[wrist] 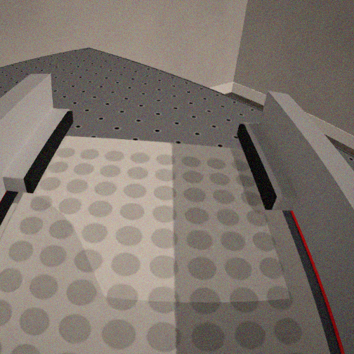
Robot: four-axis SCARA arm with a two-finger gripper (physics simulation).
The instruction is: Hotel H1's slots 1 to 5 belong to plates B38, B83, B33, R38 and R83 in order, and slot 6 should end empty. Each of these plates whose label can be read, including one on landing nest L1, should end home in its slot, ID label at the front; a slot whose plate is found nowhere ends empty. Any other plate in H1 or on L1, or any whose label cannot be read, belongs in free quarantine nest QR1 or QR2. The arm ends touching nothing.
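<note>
A pale plate [132,211] with rows of round grey wells fills the lower middle of the wrist view, its far edge lying across the view between the fingers. Shaded patches cover its right side and lower part. No ID label can be read on it, and its near end runs out of the view. My gripper [156,101] is shut with nothing held. Its two black pads stand over the left and right sides of the plate. The gap between the pads and the plate's surface is hard to judge. The hotel, the landing nest and the quarantine nests cannot be told apart here.
A dark strip with a thin red line [317,283] runs along the plate's right side. A grey perforated deck [122,92] stretches beyond the plate's far edge. Pale walls [160,30] with a light skirting stand behind it.
</note>
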